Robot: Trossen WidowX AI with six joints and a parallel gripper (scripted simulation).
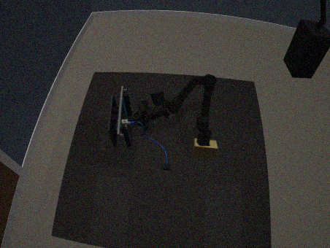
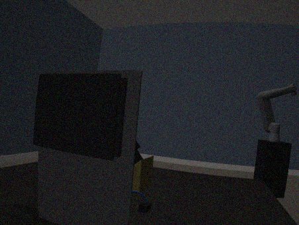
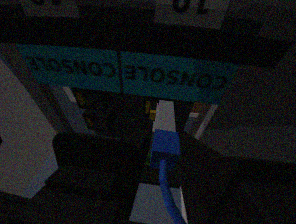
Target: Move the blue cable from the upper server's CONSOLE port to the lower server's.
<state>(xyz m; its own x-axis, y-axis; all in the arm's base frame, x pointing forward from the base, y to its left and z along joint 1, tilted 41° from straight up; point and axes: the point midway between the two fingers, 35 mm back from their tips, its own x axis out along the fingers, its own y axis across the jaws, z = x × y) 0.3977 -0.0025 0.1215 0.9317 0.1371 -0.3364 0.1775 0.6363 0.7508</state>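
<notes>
Now: gripper tip right at the blue plug.
</notes>
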